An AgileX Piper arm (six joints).
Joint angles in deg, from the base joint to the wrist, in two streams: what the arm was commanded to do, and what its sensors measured. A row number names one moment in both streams.
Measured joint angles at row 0: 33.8 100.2 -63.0 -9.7 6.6 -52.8
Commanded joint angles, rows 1 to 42: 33.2 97.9 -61.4 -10.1 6.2 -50.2; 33.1 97.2 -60.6 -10.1 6.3 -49.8; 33.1 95.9 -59.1 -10.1 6.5 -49.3; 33.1 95.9 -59.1 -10.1 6.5 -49.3; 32.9 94.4 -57.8 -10.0 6.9 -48.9; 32.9 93.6 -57.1 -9.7 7.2 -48.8; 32.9 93.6 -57.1 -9.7 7.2 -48.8; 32.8 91.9 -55.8 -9.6 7.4 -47.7; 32.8 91.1 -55.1 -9.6 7.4 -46.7; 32.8 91.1 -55.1 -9.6 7.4 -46.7; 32.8 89.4 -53.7 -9.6 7.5 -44.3; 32.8 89.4 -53.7 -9.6 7.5 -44.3; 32.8 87.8 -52.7 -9.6 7.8 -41.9; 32.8 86.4 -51.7 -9.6 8.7 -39.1; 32.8 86.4 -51.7 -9.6 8.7 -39.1; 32.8 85.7 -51.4 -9.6 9.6 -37.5; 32.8 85.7 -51.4 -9.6 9.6 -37.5; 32.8 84.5 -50.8 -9.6 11.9 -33.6; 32.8 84.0 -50.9 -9.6 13.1 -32.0; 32.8 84.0 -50.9 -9.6 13.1 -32.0; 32.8 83.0 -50.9 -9.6 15.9 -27.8; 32.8 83.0 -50.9 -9.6 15.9 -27.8; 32.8 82.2 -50.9 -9.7 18.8 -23.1; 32.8 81.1 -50.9 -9.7 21.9 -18.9; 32.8 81.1 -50.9 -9.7 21.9 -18.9; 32.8 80.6 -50.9 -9.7 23.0 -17.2; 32.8 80.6 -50.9 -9.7 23.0 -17.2; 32.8 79.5 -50.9 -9.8 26.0 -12.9; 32.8 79.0 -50.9 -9.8 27.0 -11.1; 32.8 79.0 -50.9 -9.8 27.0 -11.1; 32.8 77.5 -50.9 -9.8 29.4 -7.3; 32.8 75.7 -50.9 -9.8 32.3 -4.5; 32.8 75.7 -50.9 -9.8 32.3 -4.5; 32.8 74.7 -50.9 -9.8 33.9 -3.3; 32.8 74.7 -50.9 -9.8 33.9 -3.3; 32.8 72.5 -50.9 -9.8 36.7 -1.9; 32.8 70.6 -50.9 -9.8 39.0 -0.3; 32.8 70.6 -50.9 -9.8 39.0 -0.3; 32.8 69.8 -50.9 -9.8 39.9 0.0; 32.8 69.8 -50.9 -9.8 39.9 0.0; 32.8 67.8 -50.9 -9.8 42.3 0.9; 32.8 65.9 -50.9 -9.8 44.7 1.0
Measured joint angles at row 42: 33.1 68.4 -51.1 -9.5 41.0 0.0
